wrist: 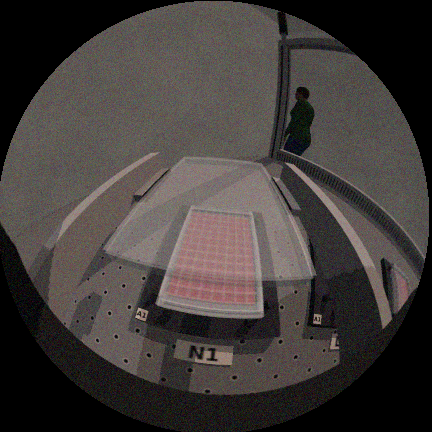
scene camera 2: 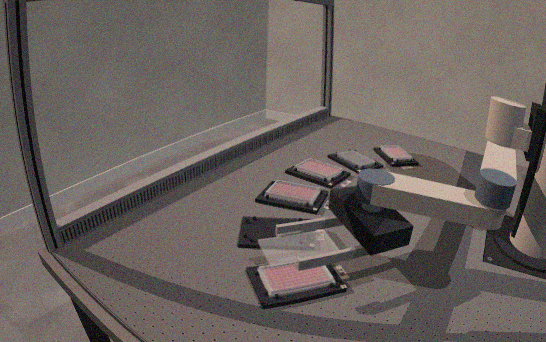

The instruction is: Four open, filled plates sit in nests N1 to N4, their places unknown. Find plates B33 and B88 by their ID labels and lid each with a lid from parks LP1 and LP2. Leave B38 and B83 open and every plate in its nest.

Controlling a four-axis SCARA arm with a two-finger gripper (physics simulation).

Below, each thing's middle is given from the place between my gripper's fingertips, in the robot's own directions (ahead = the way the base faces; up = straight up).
My gripper is now 9 cm above the nest N1 (scene camera 2: 266,302), 2 cm to the left of it and 1 cm past it. The rest, counted from my hand: lid park LP1 (scene camera 2: 261,228): 15 cm to the right, 11 cm ahead, 9 cm below.
